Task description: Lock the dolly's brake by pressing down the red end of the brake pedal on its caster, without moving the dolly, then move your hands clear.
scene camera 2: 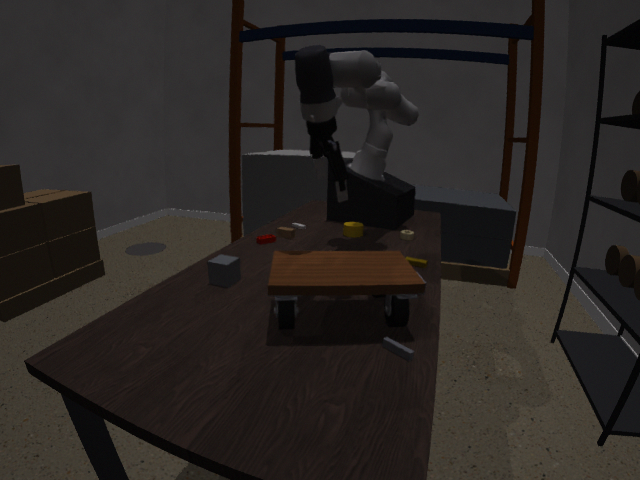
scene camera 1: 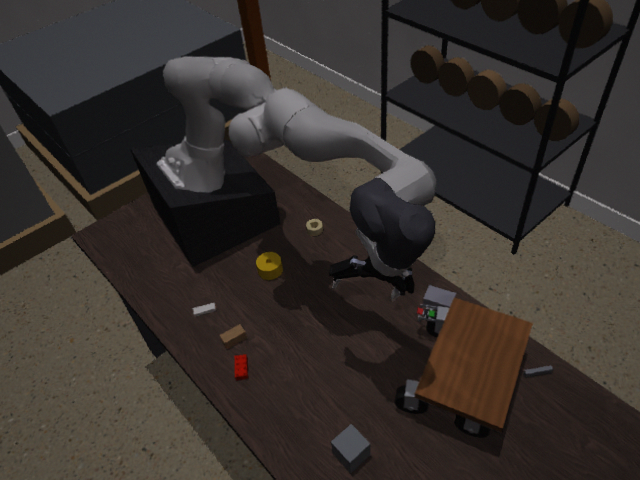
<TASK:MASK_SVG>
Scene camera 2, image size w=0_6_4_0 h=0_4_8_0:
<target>gripper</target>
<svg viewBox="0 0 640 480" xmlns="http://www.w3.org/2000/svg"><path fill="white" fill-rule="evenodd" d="M306 121L308 134L310 135L310 154L313 157L317 180L326 177L322 156L327 157L335 177L333 182L335 182L338 202L348 200L346 180L349 179L340 151L339 142L334 142L332 134L337 130L336 118L333 117L328 121L320 123Z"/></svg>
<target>dolly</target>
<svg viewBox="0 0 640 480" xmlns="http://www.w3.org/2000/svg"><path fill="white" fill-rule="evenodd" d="M268 282L268 296L275 296L276 307L274 307L274 314L276 314L276 318L279 318L279 329L295 329L295 317L299 313L297 307L298 297L336 295L385 297L384 313L388 327L406 326L409 320L410 299L419 298L417 294L424 294L425 291L424 281L400 251L274 251Z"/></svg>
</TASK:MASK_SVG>
